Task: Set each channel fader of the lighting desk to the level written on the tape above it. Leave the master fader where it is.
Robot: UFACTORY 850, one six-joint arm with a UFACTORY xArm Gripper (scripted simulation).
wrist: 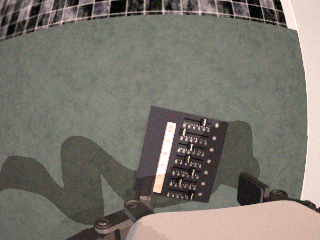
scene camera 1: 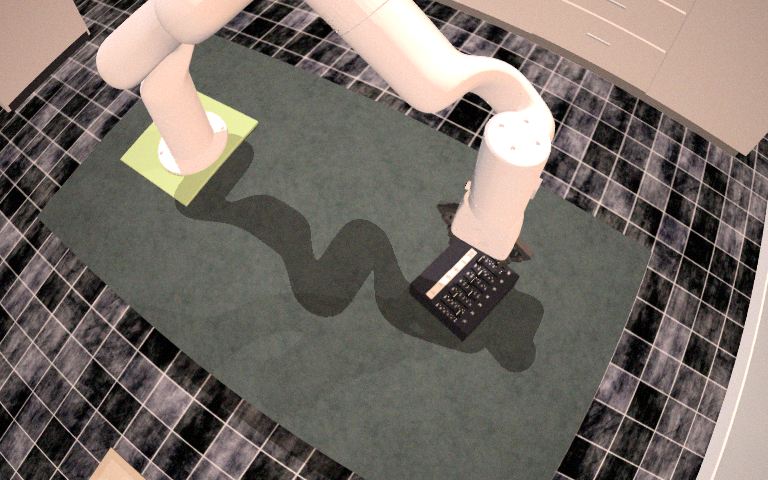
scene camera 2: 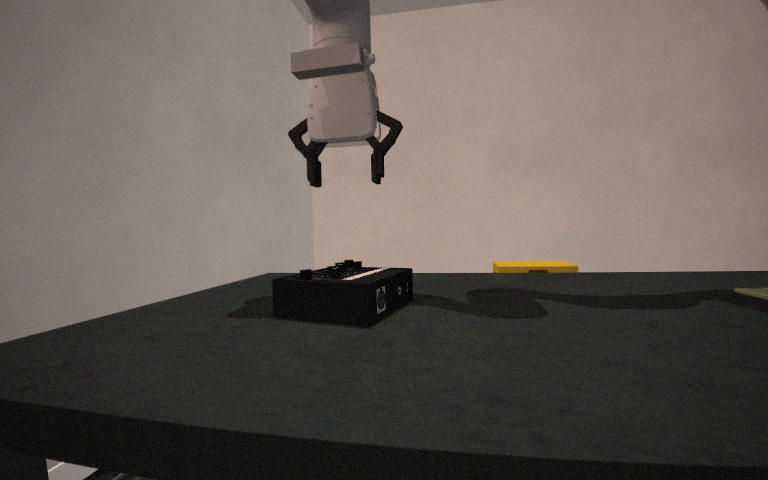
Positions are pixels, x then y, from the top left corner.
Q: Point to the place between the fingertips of my gripper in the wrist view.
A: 197, 190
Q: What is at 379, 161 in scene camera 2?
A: My gripper.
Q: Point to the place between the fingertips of my gripper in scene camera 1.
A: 477, 251
